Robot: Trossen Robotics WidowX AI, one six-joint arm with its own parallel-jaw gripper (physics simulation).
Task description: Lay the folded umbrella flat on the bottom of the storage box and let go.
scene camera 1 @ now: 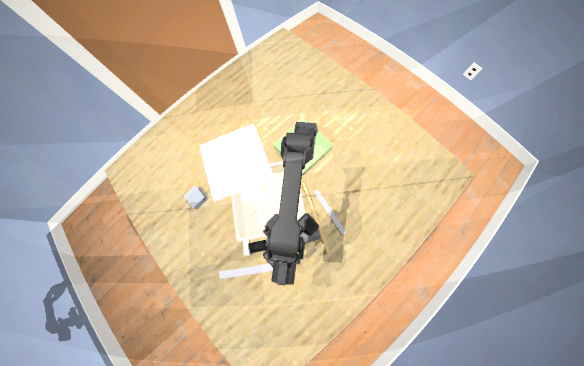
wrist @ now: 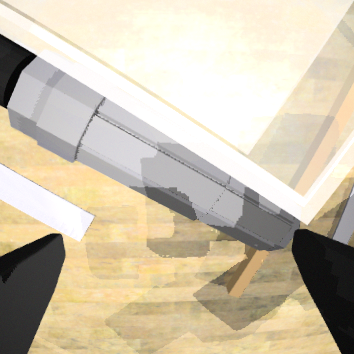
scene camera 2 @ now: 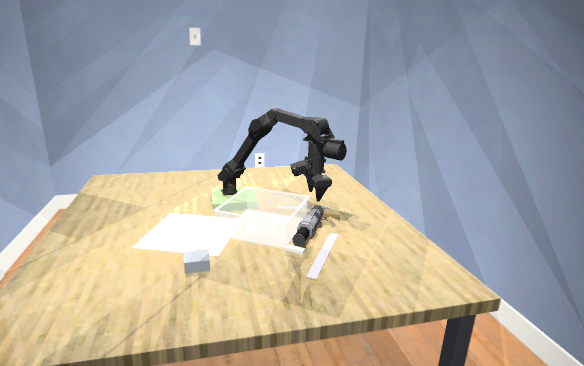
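Where they show: gripper, fingertip midpoint: (wrist: 179, 243) (scene camera 2: 314, 196); arm's base, origin of the base link: (scene camera 2: 229, 192).
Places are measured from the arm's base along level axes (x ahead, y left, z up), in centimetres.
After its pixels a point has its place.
The folded umbrella (scene camera 1: 257, 246) @(x 46.8, y 14.4, z 1.7 cm) (scene camera 2: 311, 222) @(x 42.6, y 19.9, z 1.9 cm) (wrist: 130, 155) @(x 38.0, y 21.4, z 2.1 cm), grey with a black handle, lies outside the storage box (scene camera 1: 240, 220) @(x 43.9, y 2.7, z 1.7 cm) (scene camera 2: 278, 192) @(x 21.9, y 14.7, z 6.2 cm) (wrist: 175, 132) @(x 35.4, y 19.8, z 6.4 cm), alongside its wall. The box is clear with a white rim, and its rim overlaps the umbrella's upper edge in the wrist view. My gripper (scene camera 2: 315, 194) @(x 35.8, y 23.6, z 8.7 cm) (wrist: 179, 243) @(x 35.8, y 23.6, z 8.7 cm) is open and empty, fingers pointing down, above the table near the umbrella's narrow grey end. In the wrist view that end is near the right fingertip. The arm hides the fingers and much of the umbrella in scene camera 1.
A white flat panel (scene camera 1: 235, 160) @(x 26.7, y -18.9, z -3.2 cm) (scene camera 2: 185, 232) @(x 26.7, y -21.4, z -3.2 cm) lies beside the box. A grey block (scene camera 1: 195, 197) @(x 50.1, y -19.5, z 0.3 cm) (scene camera 2: 197, 261) @(x 53.5, y -20.5, z 0.2 cm) is near it. A pale strip (scene camera 1: 245, 271) @(x 58.3, y 16.6, z -3.1 cm) (scene camera 2: 322, 256) @(x 57.1, y 17.6, z -3.1 cm) (wrist: 45, 200) @(x 46.5, y 25.4, z -3.1 cm) lies beyond the umbrella. A wooden stick (scene camera 1: 325, 240) @(x 28.5, y 32.8, z -2.1 cm) (wrist: 245, 275) @(x 30.3, y 34.7, z -2.1 cm) passes by the umbrella's grey end; another strip (scene camera 1: 329, 211) @(x 18.4, y 27.0, z -3.1 cm) lies farther out.
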